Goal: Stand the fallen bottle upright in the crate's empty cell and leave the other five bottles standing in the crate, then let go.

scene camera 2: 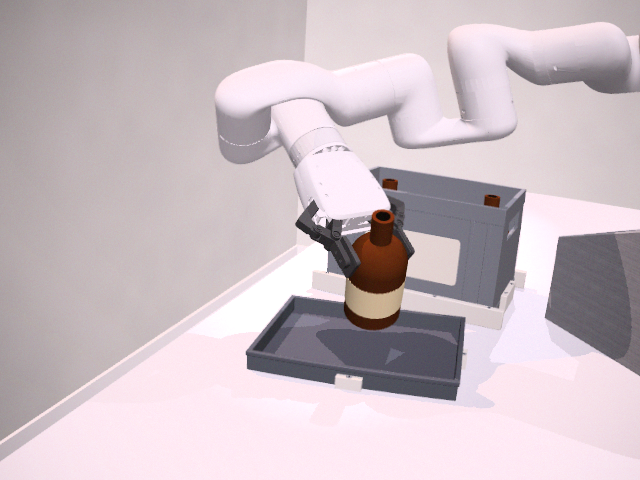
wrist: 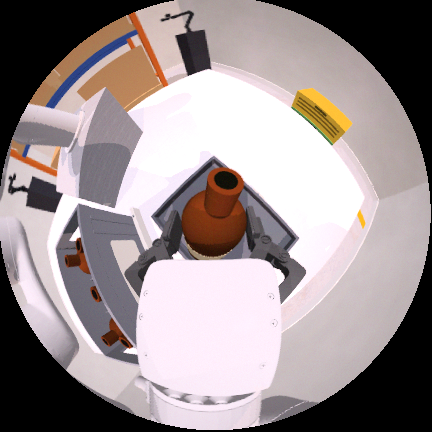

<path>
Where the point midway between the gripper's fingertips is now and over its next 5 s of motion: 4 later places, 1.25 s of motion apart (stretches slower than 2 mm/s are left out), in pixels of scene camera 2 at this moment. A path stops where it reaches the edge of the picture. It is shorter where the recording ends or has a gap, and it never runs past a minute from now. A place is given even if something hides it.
My gripper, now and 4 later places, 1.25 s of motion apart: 381,265; 380,285; 382,221; 380,221; 378,221
</path>
